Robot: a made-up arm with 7 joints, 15 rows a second.
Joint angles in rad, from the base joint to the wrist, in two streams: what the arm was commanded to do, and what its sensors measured. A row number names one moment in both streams.
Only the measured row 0 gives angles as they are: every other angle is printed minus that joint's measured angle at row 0.
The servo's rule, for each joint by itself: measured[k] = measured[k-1] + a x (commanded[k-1-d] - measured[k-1]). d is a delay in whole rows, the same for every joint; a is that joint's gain. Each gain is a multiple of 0.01, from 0.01 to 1. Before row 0 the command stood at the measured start. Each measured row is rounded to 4 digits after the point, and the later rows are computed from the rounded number. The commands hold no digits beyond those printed.
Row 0, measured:
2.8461 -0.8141 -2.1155 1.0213 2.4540 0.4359 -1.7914
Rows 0 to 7, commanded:
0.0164 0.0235 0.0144 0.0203 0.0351 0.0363 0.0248
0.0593 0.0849 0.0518 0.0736 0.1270 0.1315 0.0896
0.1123 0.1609 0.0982 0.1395 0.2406 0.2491 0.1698
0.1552 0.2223 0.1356 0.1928 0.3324 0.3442 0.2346
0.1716 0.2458 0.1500 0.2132 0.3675 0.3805 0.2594
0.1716 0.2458 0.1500 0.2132 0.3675 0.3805 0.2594
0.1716 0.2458 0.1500 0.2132 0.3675 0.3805 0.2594
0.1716 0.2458 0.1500 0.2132 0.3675 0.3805 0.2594
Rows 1 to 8, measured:
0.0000 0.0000 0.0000 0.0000 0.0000 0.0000 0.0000
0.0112 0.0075 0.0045 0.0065 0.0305 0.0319 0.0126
0.0439 0.0323 0.0192 0.0280 0.1145 0.1195 0.0519
0.0904 0.0735 0.0437 0.0637 0.2242 0.2335 0.1120
0.1345 0.1211 0.0722 0.1050 0.3183 0.3309 0.1745
0.1597 0.1610 0.0963 0.1396 0.3611 0.3745 0.2178
0.1678 0.1881 0.1129 0.1632 0.3667 0.3798 0.2390
0.1704 0.2066 0.1244 0.1792 0.3674 0.3804 0.2494
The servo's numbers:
d 1
a 0.68 0.32 0.31 0.32 0.87 0.88 0.51

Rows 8 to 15, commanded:
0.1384 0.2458 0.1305 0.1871 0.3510 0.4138 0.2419
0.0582 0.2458 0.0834 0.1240 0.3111 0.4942 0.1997
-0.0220 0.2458 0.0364 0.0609 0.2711 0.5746 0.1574
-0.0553 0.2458 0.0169 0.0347 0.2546 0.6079 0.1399
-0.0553 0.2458 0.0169 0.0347 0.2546 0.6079 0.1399
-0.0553 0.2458 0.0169 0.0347 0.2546 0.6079 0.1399
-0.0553 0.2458 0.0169 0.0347 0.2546 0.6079 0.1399
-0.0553 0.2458 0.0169 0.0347 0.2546 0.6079 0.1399
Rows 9 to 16, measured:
0.1712 0.2191 0.1323 0.1901 0.3675 0.3805 0.2545
0.1489 0.2276 0.1317 0.1891 0.3531 0.4098 0.2481
0.0872 0.2334 0.1167 0.1683 0.3166 0.4841 0.2234
0.0129 0.2374 0.0918 0.1339 0.2770 0.5637 0.1897
-0.0335 0.2401 0.0686 0.1022 0.2575 0.6026 0.1643
-0.0483 0.2419 0.0526 0.0806 0.2550 0.6073 0.1519
-0.0531 0.2431 0.0415 0.0659 0.2547 0.6078 0.1458
-0.0546 0.2440 0.0339 0.0559 0.2546 0.6079 0.1428

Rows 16 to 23, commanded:
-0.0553 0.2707 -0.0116 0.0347 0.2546 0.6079 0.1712
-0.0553 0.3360 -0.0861 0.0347 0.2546 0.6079 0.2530
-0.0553 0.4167 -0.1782 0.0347 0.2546 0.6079 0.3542
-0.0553 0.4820 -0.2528 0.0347 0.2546 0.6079 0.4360
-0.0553 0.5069 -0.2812 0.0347 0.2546 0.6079 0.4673
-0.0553 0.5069 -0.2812 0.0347 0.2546 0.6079 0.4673
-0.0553 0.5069 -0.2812 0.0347 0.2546 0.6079 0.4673
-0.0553 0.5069 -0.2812 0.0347 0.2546 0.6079 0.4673
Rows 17 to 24, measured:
-0.0551 0.2446 0.0286 0.0491 0.2546 0.6079 0.1413
-0.0552 0.2530 0.0161 0.0445 0.2546 0.6079 0.1565
-0.0553 0.2796 -0.0156 0.0414 0.2546 0.6079 0.2057
-0.0553 0.3235 -0.0660 0.0393 0.2546 0.6079 0.2814
-0.0553 0.3742 -0.1239 0.0378 0.2546 0.6079 0.3602
-0.0553 0.4167 -0.1727 0.0368 0.2546 0.6079 0.4148
-0.0553 0.4456 -0.2063 0.0361 0.2546 0.6079 0.4416
-0.0553 0.4652 -0.2295 0.0357 0.2546 0.6079 0.4547

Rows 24 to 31, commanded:
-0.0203 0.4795 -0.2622 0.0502 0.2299 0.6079 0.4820
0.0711 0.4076 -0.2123 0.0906 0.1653 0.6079 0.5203
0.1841 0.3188 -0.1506 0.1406 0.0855 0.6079 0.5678
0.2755 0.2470 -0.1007 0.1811 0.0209 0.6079 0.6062
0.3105 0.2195 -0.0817 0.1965 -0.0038 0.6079 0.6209
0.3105 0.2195 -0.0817 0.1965 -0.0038 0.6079 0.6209
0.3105 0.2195 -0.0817 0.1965 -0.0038 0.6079 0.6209
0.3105 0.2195 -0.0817 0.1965 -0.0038 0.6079 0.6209
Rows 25 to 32, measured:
-0.0553 0.4785 -0.2455 0.0354 0.2546 0.6079 0.4611
-0.0315 0.4788 -0.2507 0.0401 0.2331 0.6079 0.4718
0.0383 0.4560 -0.2388 0.0563 0.1741 0.6079 0.4965
0.1374 0.4121 -0.2115 0.0833 0.0970 0.6079 0.5329
0.2313 0.3593 -0.1772 0.1146 0.0308 0.6079 0.5703
0.2852 0.3146 -0.1476 0.1408 0.0007 0.6079 0.5961
0.3024 0.2842 -0.1272 0.1586 -0.0032 0.6079 0.6087
0.3079 0.2635 -0.1131 0.1707 -0.0037 0.6079 0.6149

